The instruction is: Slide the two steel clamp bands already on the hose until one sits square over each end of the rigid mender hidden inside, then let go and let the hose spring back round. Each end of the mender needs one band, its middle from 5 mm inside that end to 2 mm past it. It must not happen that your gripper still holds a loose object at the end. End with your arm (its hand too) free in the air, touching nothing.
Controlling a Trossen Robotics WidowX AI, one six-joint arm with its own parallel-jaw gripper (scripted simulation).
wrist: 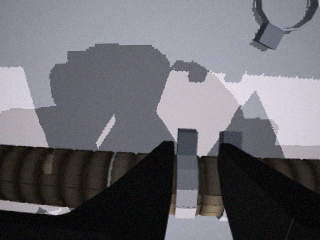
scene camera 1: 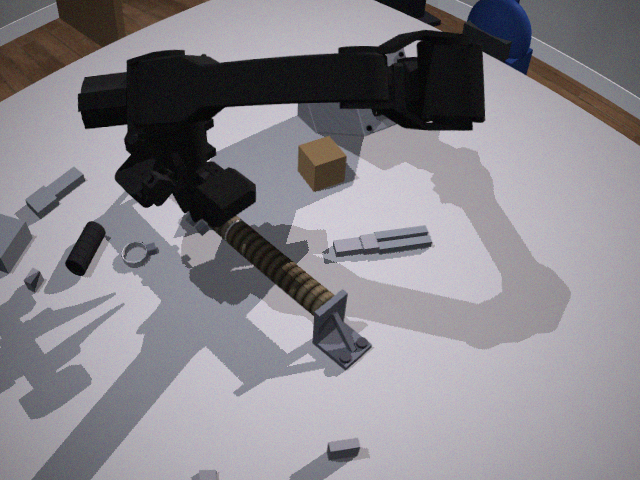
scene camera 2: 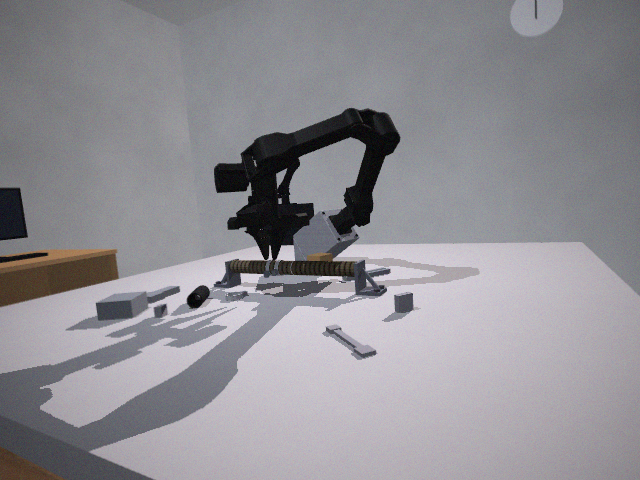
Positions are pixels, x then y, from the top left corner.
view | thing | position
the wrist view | my gripper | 195,152
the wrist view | steel clamp band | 187,139
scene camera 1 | my gripper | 192,215
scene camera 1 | black cylinder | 78,261
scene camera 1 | flat grey tool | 388,241
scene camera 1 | cube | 321,163
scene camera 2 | my gripper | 270,259
